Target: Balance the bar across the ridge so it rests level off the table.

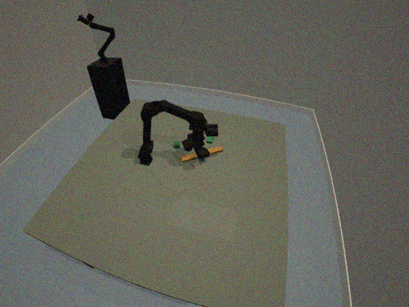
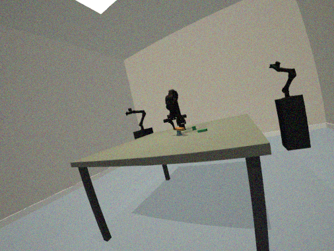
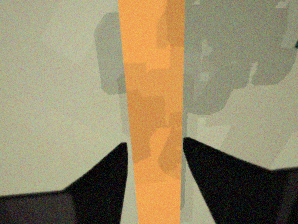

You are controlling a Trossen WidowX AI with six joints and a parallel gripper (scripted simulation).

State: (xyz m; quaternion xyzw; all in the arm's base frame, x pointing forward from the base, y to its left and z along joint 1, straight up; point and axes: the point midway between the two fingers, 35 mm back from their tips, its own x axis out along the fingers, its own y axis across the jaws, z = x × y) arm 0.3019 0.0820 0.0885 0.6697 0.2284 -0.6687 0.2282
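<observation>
The orange bar is 20 mm ahead of my gripper tip and 20 mm to the left of it.
</observation>
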